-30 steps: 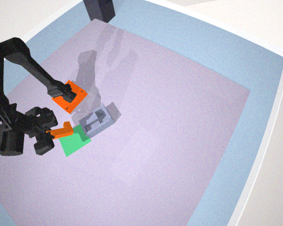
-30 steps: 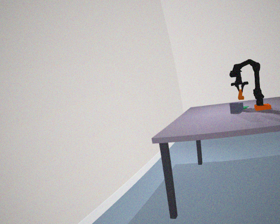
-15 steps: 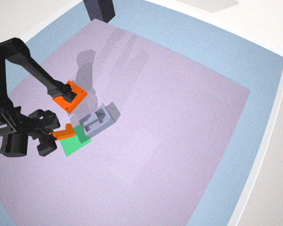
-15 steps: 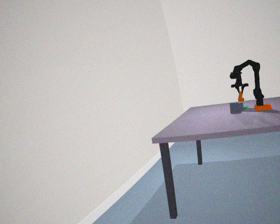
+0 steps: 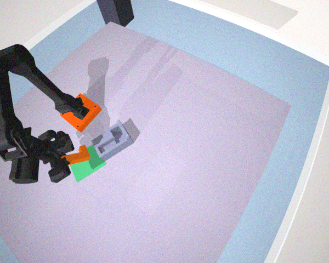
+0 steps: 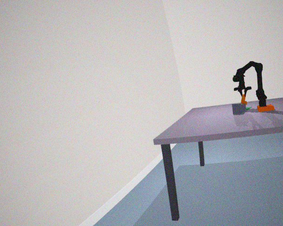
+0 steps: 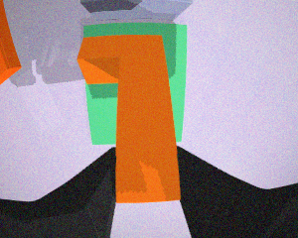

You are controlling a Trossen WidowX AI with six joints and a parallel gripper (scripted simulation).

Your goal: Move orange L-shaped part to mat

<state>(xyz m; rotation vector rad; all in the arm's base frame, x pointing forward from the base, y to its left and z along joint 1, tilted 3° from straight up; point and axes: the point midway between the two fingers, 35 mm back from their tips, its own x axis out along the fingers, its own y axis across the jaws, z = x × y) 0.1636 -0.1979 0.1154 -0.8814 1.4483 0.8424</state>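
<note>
Right now the green mat is 13 cm below my gripper tip, 2 cm to the left of it and 1 cm ahead of it.
</note>
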